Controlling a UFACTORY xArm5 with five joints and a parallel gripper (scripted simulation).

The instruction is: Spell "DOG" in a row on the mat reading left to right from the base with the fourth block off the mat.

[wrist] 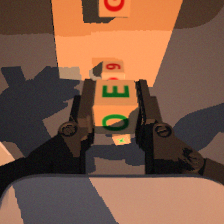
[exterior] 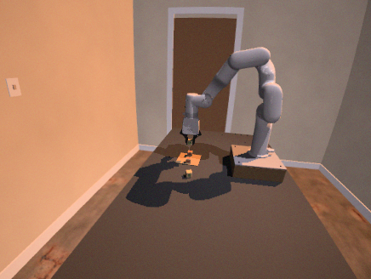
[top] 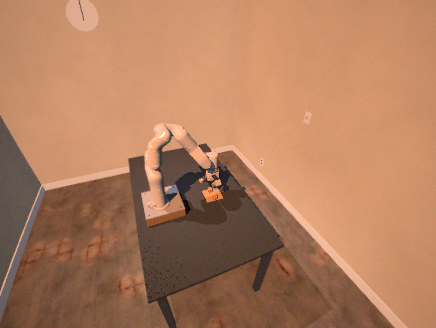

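Right now the orange mat is 12 cm below my hand.
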